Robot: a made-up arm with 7 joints. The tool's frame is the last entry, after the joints. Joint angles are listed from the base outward.
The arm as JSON. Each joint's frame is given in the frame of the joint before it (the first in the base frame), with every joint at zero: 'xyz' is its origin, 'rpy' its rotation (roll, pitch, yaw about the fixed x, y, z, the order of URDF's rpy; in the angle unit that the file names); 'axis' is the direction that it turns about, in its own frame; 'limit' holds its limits. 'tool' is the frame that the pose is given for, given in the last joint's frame.
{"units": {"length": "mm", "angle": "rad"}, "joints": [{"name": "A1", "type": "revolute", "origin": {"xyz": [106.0, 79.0, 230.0], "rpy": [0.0, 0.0, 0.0]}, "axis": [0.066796, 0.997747, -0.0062], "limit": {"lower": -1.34, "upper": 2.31}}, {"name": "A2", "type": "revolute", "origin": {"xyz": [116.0, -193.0, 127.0], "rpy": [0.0, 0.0, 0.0]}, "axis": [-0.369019, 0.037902, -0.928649], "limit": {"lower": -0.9, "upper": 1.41}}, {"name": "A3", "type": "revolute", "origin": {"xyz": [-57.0, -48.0, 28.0], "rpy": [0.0, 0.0, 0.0]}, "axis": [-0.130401, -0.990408, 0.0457], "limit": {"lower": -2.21, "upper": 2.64}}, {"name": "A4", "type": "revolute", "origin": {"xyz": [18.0, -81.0, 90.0], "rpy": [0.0, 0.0, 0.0]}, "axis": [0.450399, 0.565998, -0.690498], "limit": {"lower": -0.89, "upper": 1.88}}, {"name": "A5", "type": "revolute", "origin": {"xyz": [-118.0, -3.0, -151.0], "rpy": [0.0, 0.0, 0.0]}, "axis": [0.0, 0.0, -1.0], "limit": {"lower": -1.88, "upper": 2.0}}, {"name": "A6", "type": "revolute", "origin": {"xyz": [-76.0, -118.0, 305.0], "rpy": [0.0, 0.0, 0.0]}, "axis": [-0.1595, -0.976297, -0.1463], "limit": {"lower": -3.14, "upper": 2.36}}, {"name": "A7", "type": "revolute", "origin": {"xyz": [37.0, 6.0, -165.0], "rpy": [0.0, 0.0, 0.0]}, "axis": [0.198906, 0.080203, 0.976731], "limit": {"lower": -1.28, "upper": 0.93}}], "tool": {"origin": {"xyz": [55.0, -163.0, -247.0], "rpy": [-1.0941, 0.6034, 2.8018]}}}
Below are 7 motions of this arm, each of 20 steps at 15 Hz.
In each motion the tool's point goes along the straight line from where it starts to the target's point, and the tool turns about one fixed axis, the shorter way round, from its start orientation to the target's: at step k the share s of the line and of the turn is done. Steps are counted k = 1, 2, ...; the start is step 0. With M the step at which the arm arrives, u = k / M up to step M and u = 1 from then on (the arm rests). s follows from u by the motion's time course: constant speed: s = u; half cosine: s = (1 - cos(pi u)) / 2; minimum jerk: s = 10 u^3 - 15 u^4 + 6 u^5.
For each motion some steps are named. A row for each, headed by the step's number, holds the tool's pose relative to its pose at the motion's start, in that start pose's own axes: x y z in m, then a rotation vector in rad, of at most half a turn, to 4 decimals.
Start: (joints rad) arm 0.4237 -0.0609 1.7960 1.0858 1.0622 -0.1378 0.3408
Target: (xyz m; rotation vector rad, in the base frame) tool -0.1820 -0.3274 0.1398 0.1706 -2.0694 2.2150
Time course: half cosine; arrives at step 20
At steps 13, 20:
13: -0.1729 -0.2036 0.1358 0.4525 -1.0631 -0.2395
20: -0.2379 -0.2801 0.1869 0.6224 -1.4623 -0.3295

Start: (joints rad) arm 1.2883 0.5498 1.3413 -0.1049 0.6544 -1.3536 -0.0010
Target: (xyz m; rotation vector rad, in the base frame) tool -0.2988 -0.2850 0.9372 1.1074 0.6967 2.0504
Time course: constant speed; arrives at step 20
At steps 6, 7, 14, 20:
6: 0.0451 -0.0960 0.1724 0.4033 -0.0949 -0.0812
7: 0.0526 -0.1120 0.2011 0.4705 -0.1108 -0.0947
14: 0.1053 -0.2240 0.4022 0.9410 -0.2215 -0.1894
20: 0.1504 -0.3200 0.5746 1.3443 -0.3164 -0.2706

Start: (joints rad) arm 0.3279 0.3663 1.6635 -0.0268 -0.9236 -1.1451 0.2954
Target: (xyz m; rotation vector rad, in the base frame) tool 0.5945 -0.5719 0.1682 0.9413 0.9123 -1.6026
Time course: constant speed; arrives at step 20
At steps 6, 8, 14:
6: -0.1516 0.0637 -0.0674 -0.1669 0.3189 0.1869
8: -0.2022 0.0849 -0.0899 -0.2225 0.4252 0.2493
14: -0.3538 0.1486 -0.1573 -0.3894 0.7441 0.4362

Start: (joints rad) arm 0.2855 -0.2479 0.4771 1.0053 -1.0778 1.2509 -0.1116
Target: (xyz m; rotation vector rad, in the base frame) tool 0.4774 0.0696 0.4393 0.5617 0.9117 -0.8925
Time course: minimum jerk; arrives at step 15
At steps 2, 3, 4, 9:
2: 0.0065 -0.0040 -0.0043 -0.0178 -0.0302 0.0063
3: 0.0197 -0.0119 -0.0130 -0.0537 -0.0911 0.0189
4: 0.0415 -0.0251 -0.0273 -0.1130 -0.1916 0.0397
9: 0.2323 -0.1404 -0.1526 -0.6330 -1.0731 0.2224

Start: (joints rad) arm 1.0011 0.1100 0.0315 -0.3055 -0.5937 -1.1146 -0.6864
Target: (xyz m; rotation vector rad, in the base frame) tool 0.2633 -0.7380 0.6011 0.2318 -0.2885 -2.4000
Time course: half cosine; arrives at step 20
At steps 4, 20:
4: 0.0060 -0.0055 0.0117 0.0807 0.1025 0.0539
20: 0.0629 -0.0578 0.1221 0.8449 1.0734 0.5646

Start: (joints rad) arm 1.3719 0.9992 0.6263 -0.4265 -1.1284 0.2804 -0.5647
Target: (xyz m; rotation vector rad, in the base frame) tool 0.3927 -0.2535 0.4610 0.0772 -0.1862 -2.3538
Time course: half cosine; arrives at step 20
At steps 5, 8, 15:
5: 0.0072 -0.0382 0.0242 0.1095 0.0234 0.0216
8: 0.0169 -0.0902 0.0572 0.2584 0.0552 0.0509
15: 0.0417 -0.2229 0.1413 0.6383 0.1364 0.1258

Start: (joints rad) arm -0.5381 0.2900 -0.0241 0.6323 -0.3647 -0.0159 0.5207
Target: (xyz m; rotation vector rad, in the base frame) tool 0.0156 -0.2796 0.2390 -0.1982 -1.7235 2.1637
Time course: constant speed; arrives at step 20
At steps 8, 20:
8: -0.0220 -0.0202 0.0039 0.1221 -0.0543 -0.3374
20: -0.0550 -0.0505 0.0097 0.3052 -0.1357 -0.8436

